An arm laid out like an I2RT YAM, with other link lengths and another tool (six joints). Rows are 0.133 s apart.
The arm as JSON. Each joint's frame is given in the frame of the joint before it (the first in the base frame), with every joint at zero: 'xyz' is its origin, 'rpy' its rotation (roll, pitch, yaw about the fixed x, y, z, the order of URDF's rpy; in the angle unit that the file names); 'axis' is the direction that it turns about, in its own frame. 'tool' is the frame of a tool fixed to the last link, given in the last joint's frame.
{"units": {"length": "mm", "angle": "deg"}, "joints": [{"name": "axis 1", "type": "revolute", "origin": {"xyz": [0.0, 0.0, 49.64], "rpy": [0.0, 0.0, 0.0]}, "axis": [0.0, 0.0, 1.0]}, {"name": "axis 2", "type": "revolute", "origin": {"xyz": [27.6, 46.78, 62.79], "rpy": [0.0, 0.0, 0.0]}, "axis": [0.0, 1.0, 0.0]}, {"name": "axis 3", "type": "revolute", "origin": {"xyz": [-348.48, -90.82, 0.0], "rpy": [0.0, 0.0, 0.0]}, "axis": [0.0, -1.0, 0.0]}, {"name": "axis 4", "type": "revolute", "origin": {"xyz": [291.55, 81.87, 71.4], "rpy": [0.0, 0.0, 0.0]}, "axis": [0.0, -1.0, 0.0]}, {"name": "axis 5", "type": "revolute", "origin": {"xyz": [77.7, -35.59, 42.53], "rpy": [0.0, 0.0, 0.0]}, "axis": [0.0, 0.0, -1.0]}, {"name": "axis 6", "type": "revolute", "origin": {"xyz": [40.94, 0.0, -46.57], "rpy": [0.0, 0.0, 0.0]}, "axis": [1.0, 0.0, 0.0]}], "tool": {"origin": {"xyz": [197.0, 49.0, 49.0], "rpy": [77.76, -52.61, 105.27]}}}
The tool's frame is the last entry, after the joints.
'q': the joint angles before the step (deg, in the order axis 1, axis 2, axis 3, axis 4, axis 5, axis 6). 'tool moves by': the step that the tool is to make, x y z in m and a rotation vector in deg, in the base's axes. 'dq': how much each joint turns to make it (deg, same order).
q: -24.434 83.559 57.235 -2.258 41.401 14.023
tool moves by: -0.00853 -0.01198 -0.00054 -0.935 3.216 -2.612
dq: -0.562 0.942 1.835 -2.586 2.863 -1.232
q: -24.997 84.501 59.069 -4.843 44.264 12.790
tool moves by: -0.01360 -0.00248 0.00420 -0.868 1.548 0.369
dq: -1.351 -2.139 -1.240 0.116 -0.771 -2.934
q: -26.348 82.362 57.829 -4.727 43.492 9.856
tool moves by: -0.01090 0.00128 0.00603 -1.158 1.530 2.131
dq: -1.724 -2.821 -1.797 1.179 -2.584 -4.514
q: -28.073 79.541 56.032 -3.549 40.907 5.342
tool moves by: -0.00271 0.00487 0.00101 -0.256 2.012 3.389
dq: -1.547 -1.969 -0.817 -0.141 -3.883 -4.212
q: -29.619 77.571 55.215 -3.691 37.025 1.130
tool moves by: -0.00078 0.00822 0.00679 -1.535 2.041 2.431
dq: -0.092 -1.692 -0.284 -0.064 -1.276 -3.974
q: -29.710 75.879 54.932 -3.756 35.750 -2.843
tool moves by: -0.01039 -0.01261 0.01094 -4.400 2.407 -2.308
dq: -0.586 -0.043 -0.478 3.575 3.556 -4.960
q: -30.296 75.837 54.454 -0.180 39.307 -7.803
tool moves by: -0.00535 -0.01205 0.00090 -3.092 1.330 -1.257
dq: -1.117 0.657 -1.643 5.331 1.276 -4.026
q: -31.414 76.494 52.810 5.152 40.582 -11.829
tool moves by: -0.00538 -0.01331 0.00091 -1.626 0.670 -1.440
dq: -1.389 0.946 -0.427 3.085 0.575 -2.163
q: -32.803 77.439 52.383 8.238 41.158 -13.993
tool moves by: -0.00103 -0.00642 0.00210 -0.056 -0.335 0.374
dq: -1.330 0.249 0.260 0.598 -1.673 -0.462
